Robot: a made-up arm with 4 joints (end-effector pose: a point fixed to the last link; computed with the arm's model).
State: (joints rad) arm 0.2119 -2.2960 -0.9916 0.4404
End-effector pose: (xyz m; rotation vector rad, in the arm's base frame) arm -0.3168 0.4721 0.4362 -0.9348 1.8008 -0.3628
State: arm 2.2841 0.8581 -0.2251 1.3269
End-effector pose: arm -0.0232 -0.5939 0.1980 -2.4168 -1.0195 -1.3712
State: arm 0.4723 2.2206 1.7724 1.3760
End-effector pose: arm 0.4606 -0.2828 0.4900 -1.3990 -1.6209 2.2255
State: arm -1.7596 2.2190 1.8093 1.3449
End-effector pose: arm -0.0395 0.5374 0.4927 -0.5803 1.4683 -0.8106
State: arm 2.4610 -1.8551 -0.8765 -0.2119
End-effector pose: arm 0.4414 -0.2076 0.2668 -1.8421 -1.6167 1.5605
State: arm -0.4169 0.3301 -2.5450 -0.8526
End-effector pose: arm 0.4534 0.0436 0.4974 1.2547 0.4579 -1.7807
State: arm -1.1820 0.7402 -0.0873 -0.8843
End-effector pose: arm -0.3572 0.1508 0.3378 -0.0291 0.1633 1.1194
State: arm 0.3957 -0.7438 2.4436 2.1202
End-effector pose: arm -0.4610 0.0685 0.2656 2.3269 -1.0591 0.2021
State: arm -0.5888 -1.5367 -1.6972 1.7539
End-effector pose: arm -0.3041 -0.3099 -0.0286 -1.6035 -0.6589 0.5630
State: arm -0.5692 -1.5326 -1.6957 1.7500
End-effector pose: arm -0.3096 -0.3019 -0.0307 -1.6068 -0.6422 0.5420
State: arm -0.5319 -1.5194 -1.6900 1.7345
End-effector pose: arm -0.3195 -0.2829 -0.0377 -1.6100 -0.6080 0.4908
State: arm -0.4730 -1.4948 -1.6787 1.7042
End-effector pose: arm -0.3325 -0.2495 -0.0507 -1.6117 -0.5522 0.4022
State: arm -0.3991 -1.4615 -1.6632 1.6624
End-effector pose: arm -0.3439 -0.2049 -0.0675 -1.6098 -0.4816 0.2864
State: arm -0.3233 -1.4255 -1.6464 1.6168
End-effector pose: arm -0.3492 -0.1572 -0.0849 -1.6033 -0.4095 0.1643
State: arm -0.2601 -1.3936 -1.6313 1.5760
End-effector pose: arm -0.3483 -0.1162 -0.0993 -1.5937 -0.3495 0.0594
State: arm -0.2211 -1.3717 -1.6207 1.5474
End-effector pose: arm -0.3447 -0.0897 -0.1088 -1.5847 -0.3119 -0.0094
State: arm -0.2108 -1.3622 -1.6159 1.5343
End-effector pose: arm -0.3421 -0.0803 -0.1127 -1.5791 -0.3004 -0.0345
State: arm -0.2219 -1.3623 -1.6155 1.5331
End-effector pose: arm -0.3413 -0.0837 -0.1127 -1.5769 -0.3081 -0.0267
